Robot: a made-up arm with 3 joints. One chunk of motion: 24 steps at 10 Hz.
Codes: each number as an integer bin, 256 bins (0 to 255) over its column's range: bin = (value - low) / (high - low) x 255, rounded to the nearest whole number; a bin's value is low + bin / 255 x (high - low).
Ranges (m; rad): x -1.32..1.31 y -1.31..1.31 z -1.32..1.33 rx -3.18..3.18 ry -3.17..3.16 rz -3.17..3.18
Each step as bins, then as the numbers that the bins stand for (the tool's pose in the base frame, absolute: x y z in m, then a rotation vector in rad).
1 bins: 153 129 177 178 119 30
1 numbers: 0.2580 0.0154 0.5194 1.2595 -0.2160 -2.4229
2 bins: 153 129 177 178 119 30
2 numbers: 0.2580 0.0154 0.5194 1.2595 -0.2160 -2.4229
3 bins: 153 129 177 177 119 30
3 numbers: 0.2580 0.0154 0.5194 1.2346 -0.2160 -2.4229
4 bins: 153 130 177 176 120 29
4 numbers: 0.2580 0.0257 0.5194 1.2096 -0.1912 -2.4478
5 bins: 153 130 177 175 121 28
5 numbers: 0.2580 0.0257 0.5194 1.1847 -0.1664 -2.4727
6 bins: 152 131 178 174 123 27
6 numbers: 0.2477 0.0360 0.5298 1.1598 -0.1167 -2.4976
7 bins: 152 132 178 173 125 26
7 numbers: 0.2477 0.0462 0.5298 1.1348 -0.0671 -2.5225
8 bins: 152 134 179 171 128 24
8 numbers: 0.2477 0.0668 0.5402 1.0849 0.0074 -2.5724
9 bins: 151 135 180 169 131 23
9 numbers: 0.2374 0.0771 0.5506 1.0351 0.0819 -2.5973
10 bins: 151 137 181 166 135 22
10 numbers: 0.2374 0.0976 0.5610 0.9602 0.1812 -2.6222
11 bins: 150 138 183 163 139 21
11 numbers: 0.2271 0.1079 0.5818 0.8854 0.2805 -2.6471
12 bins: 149 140 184 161 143 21
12 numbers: 0.2167 0.1284 0.5922 0.8355 0.3798 -2.6471
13 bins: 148 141 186 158 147 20
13 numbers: 0.2064 0.1387 0.6129 0.7607 0.4791 -2.6720
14 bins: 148 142 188 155 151 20
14 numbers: 0.2064 0.1490 0.6337 0.6859 0.5784 -2.6720
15 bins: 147 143 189 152 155 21
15 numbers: 0.1961 0.1593 0.6441 0.6111 0.6776 -2.6471
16 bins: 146 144 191 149 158 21
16 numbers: 0.1858 0.1695 0.6649 0.5362 0.7521 -2.6471
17 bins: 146 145 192 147 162 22
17 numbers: 0.1858 0.1798 0.6753 0.4864 0.8514 -2.6222
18 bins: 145 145 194 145 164 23
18 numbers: 0.1755 0.1798 0.6961 0.4365 0.9011 -2.5973
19 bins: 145 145 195 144 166 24
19 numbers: 0.1755 0.1798 0.7065 0.4115 0.9507 -2.5724
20 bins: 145 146 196 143 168 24
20 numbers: 0.1755 0.1901 0.7169 0.3866 1.0004 -2.5724
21 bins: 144 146 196 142 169 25
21 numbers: 0.1652 0.1901 0.7169 0.3616 1.0252 -2.5475
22 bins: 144 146 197 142 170 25
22 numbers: 0.1652 0.1901 0.7273 0.3616 1.0500 -2.5475
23 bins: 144 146 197 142 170 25
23 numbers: 0.1652 0.1901 0.7273 0.3616 1.0500 -2.5475
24 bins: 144 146 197 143 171 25
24 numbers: 0.1652 0.1901 0.7273 0.3866 1.0748 -2.5475
